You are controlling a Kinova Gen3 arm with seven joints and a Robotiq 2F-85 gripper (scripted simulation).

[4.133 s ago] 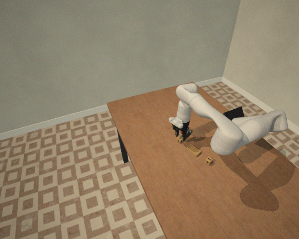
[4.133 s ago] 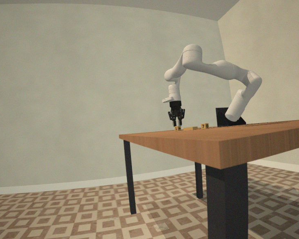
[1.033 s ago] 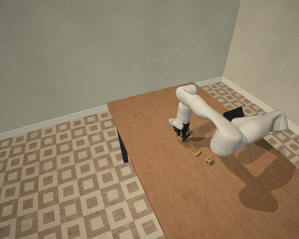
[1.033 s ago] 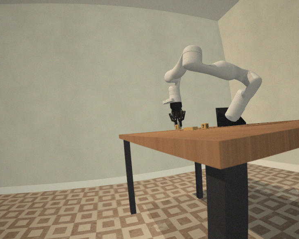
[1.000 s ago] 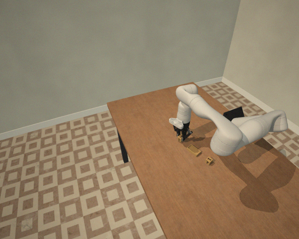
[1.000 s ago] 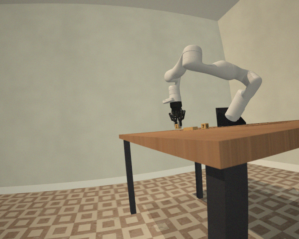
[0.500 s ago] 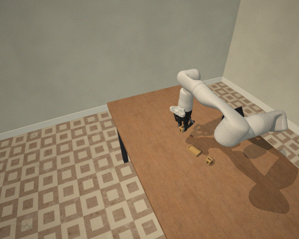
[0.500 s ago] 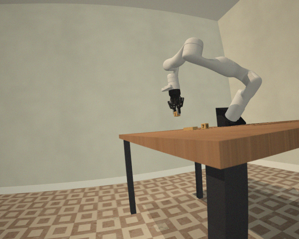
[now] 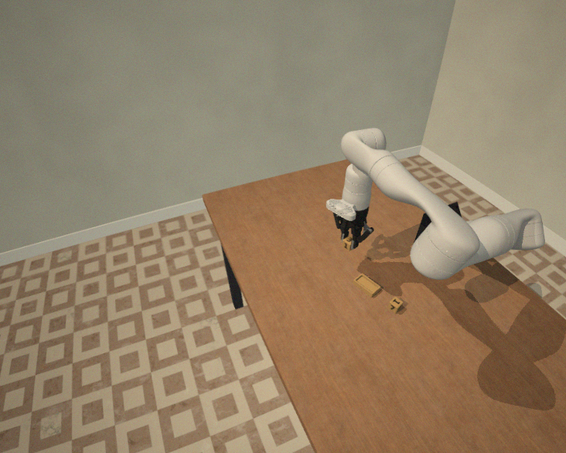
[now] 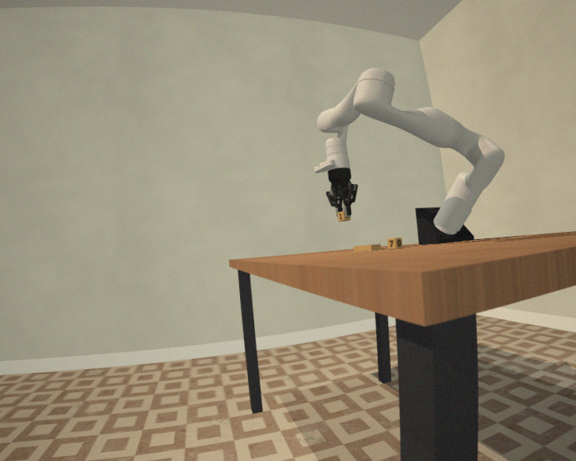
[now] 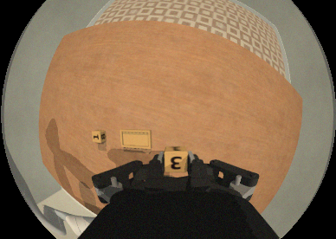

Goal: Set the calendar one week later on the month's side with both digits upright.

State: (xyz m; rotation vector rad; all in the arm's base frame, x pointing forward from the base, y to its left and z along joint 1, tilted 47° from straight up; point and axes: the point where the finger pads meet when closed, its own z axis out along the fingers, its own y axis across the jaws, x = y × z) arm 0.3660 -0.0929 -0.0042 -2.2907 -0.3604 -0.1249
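Now: hand 12 cm above the tray, 9 cm to the right of it and 2 cm past it.
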